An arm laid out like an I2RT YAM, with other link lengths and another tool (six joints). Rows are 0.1 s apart.
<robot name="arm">
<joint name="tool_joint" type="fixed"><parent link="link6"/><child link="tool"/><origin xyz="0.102 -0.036 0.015" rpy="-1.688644 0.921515 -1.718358"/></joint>
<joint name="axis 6" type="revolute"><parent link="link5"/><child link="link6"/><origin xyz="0.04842 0 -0.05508" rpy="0 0 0"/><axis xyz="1 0 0"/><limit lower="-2.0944" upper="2.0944"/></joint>
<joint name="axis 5" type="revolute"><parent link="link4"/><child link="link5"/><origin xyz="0.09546 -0.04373 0.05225" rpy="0 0 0"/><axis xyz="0 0 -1"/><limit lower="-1.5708" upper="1.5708"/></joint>
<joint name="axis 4" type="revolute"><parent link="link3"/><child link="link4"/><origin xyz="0.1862 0.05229 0.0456" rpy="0 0 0"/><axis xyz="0 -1 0"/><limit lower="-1.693" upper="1.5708"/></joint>
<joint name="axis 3" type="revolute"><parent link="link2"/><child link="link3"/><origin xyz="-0.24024 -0.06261 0" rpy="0 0 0"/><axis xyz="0 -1 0"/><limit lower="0" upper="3.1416"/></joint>
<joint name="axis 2" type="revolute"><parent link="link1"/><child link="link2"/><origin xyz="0.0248 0.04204 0.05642" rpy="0 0 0"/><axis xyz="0 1 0"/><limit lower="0" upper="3.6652"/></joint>
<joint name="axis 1" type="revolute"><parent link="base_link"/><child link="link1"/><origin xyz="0 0 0.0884" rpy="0 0 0"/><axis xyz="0 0 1"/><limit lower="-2.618" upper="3.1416"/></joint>
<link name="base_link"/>
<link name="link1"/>
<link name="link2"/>
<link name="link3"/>
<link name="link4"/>
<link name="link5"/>
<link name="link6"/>
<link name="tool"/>
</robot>
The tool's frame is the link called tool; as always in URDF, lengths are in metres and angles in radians.
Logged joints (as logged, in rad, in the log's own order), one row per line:
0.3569, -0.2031, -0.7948, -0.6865, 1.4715, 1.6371
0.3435, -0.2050, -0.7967, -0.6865, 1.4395, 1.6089
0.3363, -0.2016, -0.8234, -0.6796, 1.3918, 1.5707
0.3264, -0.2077, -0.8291, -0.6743, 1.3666, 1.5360
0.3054, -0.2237, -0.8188, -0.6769, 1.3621, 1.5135
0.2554, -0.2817, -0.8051, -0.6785, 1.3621, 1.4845
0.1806, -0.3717, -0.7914, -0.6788, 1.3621, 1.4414
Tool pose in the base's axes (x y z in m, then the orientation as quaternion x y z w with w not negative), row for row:
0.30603, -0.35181, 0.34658, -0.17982, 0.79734, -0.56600, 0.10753
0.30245, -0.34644, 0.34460, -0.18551, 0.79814, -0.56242, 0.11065
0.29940, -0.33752, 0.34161, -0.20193, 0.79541, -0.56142, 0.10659
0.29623, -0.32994, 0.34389, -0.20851, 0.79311, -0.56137, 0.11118
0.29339, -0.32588, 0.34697, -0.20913, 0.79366, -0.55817, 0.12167
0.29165, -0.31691, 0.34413, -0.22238, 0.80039, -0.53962, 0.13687
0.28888, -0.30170, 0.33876, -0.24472, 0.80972, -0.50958, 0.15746
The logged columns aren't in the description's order. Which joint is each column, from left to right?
Columns, left to right: axis 5, axis 4, axis 6, axis 1, axis 3, axis 2.
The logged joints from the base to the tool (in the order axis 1, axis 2, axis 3, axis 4, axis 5, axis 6), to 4 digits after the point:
-0.6865, 1.6371, 1.4715, -0.2031, 0.3569, -0.7948
-0.6865, 1.6089, 1.4395, -0.2050, 0.3435, -0.7967
-0.6796, 1.5707, 1.3918, -0.2016, 0.3363, -0.8234
-0.6743, 1.5360, 1.3666, -0.2077, 0.3264, -0.8291
-0.6769, 1.5135, 1.3621, -0.2237, 0.3054, -0.8188
-0.6785, 1.4845, 1.3621, -0.2817, 0.2554, -0.8051
-0.6788, 1.4414, 1.3621, -0.3717, 0.1806, -0.7914

